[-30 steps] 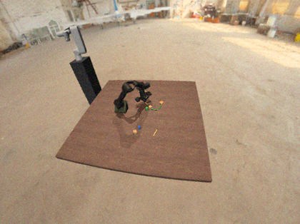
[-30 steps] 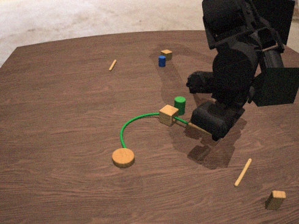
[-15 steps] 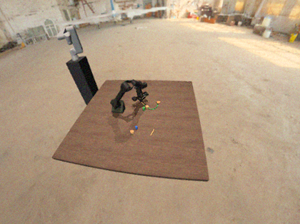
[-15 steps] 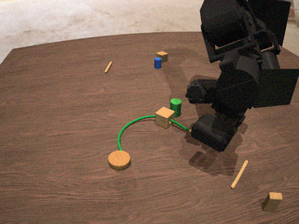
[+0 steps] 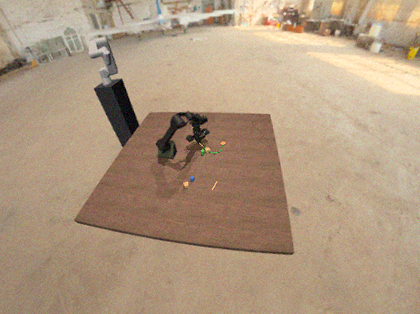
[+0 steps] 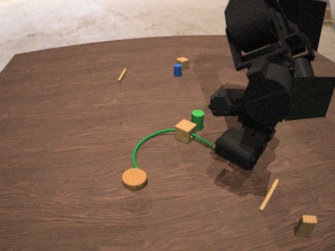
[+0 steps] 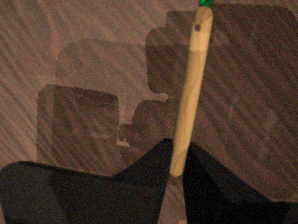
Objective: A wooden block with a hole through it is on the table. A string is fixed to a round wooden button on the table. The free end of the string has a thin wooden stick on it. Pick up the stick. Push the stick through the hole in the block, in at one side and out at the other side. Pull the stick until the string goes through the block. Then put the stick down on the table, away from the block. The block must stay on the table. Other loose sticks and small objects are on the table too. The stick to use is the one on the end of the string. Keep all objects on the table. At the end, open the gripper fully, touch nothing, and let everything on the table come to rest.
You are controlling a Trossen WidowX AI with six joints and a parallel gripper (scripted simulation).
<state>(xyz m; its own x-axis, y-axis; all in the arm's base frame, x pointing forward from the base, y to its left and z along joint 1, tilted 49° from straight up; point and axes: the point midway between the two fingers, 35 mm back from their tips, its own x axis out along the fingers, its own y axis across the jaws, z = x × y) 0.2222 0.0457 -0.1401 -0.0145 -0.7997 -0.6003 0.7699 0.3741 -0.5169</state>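
The thin wooden stick is 30 mm to the right of my gripper tip, 30 mm ahead of it and 10 mm above it. From my gripper tip the other things lie so: blue cylinder (380 mm to the right, 20 mm ahead, 20 mm above); then round wooden button (190 mm ahead, 10 mm above); then green cylinder (120 mm to the right, 50 mm ahead, 20 mm above).
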